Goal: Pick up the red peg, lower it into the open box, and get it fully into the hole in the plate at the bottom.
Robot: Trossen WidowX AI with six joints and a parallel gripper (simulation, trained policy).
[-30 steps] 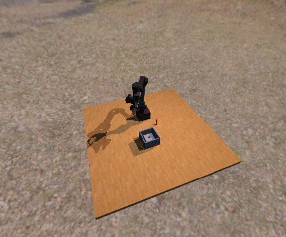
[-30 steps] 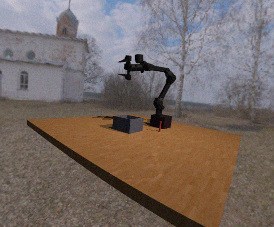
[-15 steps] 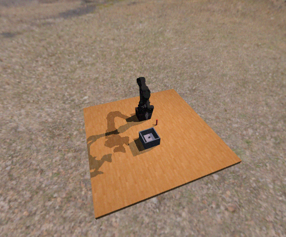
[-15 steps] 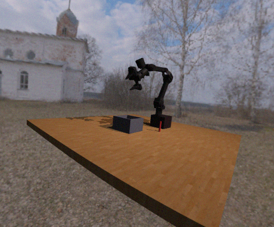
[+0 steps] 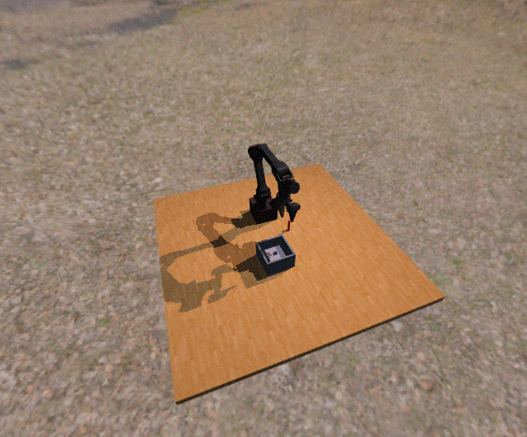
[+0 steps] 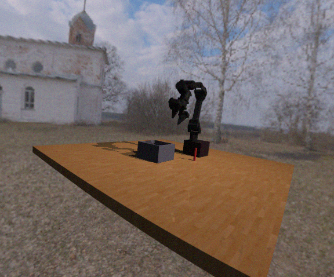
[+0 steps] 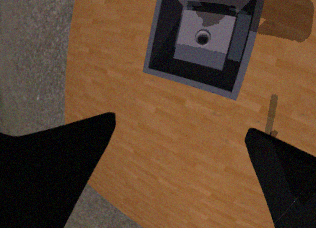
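Right now my gripper tip is 130 mm past the red peg, 90 mm to the right of it and 190 mm above it. The rest, counted from my gripper tip: plate (40 mm ahead, 90 mm to the right, 190 mm below); then box (40 mm ahead, 90 mm to the right, 210 mm below).
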